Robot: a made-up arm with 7 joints. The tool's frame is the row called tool.
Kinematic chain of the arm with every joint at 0, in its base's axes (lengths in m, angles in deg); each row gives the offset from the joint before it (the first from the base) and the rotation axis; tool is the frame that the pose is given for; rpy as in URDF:
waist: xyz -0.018 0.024 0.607 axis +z
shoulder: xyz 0.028 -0.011 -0.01 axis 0 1 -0.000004
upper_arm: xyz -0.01 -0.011 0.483 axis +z
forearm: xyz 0.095 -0.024 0.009 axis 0 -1 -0.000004
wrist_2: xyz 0.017 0.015 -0.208 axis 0 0.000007 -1
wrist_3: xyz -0.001 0.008 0.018 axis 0 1 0.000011
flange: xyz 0.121 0.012 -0.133 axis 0 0.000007 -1
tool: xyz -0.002 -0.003 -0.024 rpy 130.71 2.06 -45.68
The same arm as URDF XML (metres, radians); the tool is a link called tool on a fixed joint. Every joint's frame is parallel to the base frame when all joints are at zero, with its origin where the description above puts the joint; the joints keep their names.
<robot name="arm">
  <joint name="tool_joint" type="fixed">
    <parent link="link7"/>
    <child link="tool"/>
    <origin xyz="-0.0020 -0.0030 -0.0240" rpy="2.2813 0.0360 -0.7973"/>
  </joint>
  <joint name="flange" type="continuous">
    <parent link="link6"/>
    <child link="link7"/>
    <origin xyz="0.1210 0.0120 -0.1330" rpy="0.0000 0.0000 0.0000"/>
    <axis xyz="0 0 -1"/>
  </joint>
  <joint name="wrist_3" type="continuous">
    <parent link="link5"/>
    <child link="link6"/>
    <origin xyz="-0.0010 0.0080 0.0180" rpy="0.0000 0.0000 0.0000"/>
    <axis xyz="0 1 0"/>
  </joint>
  <joint name="wrist_2" type="continuous">
    <parent link="link4"/>
    <child link="link5"/>
    <origin xyz="0.0170 0.0150 -0.2080" rpy="0.0000 0.0000 0.0000"/>
    <axis xyz="0 0 -1"/>
  </joint>
  <joint name="forearm" type="continuous">
    <parent link="link3"/>
    <child link="link4"/>
    <origin xyz="0.0950 -0.0240 0.0090" rpy="0.0000 0.0000 0.0000"/>
    <axis xyz="0 -1 0"/>
  </joint>
  <joint name="upper_arm" type="continuous">
    <parent link="link2"/>
    <child link="link3"/>
    <origin xyz="-0.0100 -0.0110 0.4830" rpy="0.0000 0.0000 0.0000"/>
    <axis xyz="0 0 1"/>
  </joint>
  <joint name="shoulder" type="continuous">
    <parent link="link1"/>
    <child link="link2"/>
    <origin xyz="0.0280 -0.0110 -0.0100" rpy="0.0000 0.0000 0.0000"/>
    <axis xyz="0 1 0"/>
  </joint>
  <joint name="waist" type="continuous">
    <parent link="base_link"/>
    <child link="link1"/>
    <origin xyz="-0.0180 0.0240 0.6070" rpy="0.0000 0.0000 0.0000"/>
    <axis xyz="0 0 1"/>
  </joint>
  <link name="base_link"/>
  <link name="link1"/>
  <link name="link2"/>
  <link name="link3"/>
  <link name="link4"/>
  <link name="link5"/>
  <link name="link6"/>
  <link name="link7"/>
  <link name="tool"/>
</robot>

